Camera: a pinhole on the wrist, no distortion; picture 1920 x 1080 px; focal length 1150.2 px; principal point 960.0 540.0 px. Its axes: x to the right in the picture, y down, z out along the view. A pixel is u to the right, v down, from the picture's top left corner.
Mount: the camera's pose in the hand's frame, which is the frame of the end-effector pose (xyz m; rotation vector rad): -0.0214 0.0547 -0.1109 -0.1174 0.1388 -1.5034
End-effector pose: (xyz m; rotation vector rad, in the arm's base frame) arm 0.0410 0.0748 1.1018 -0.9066 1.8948 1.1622
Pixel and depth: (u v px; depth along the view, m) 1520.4 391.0 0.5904
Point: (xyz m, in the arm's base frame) 0.3397 0.4276 0.8292
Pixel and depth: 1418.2 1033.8 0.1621
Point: 0.0164 0.0911 1.0209
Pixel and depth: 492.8 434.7 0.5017
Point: -0.0874 0.5240 1.0712
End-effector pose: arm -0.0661 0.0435 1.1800 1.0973 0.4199 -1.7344
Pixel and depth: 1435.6 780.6 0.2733
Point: -0.1936 -0.0835 1.1746
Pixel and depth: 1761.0 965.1 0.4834
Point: -0.4858 -0.2105 1.0885
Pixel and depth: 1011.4 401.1 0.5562
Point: -0.2622 -0.2835 1.4166
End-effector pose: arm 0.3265 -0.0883 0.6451 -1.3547 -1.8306 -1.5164
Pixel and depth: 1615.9 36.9 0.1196
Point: 0.3371 -0.0947 0.5925
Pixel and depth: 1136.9 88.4 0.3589
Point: 0.4293 0.1121 0.4740
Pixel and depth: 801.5 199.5 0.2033
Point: 0.4406 -0.0227 0.6132
